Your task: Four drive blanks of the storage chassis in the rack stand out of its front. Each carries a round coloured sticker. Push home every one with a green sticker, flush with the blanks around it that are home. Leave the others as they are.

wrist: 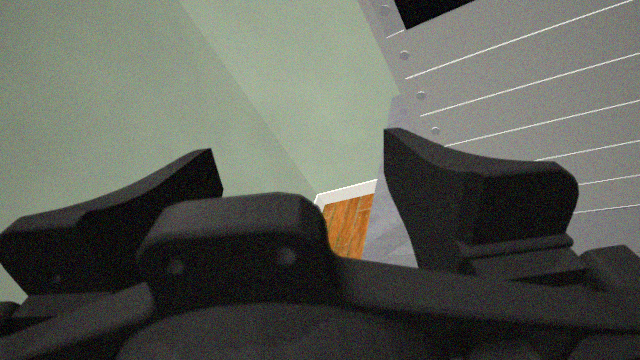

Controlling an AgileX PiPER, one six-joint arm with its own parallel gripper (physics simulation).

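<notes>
My gripper (299, 160) is open in the wrist view. Its two black fingers stand wide apart with nothing between them. The rack front (500, 95) is on the right: grey panels with thin white gaps and a column of round screws along the left edge. The right finger overlaps the lower panels in the view. Part of a black area (425, 7) shows at the top edge, and I cannot tell whether it belongs to the chassis. The drive blanks and their coloured stickers do not show in this view.
Pale green walls (125, 90) fill the left and middle and meet in a corner. A white skirting board (347, 189) and brown wooden floor (345, 225) show between the fingers. A bluish-grey surface (387, 232) lies beside the right finger, below the rack's left edge.
</notes>
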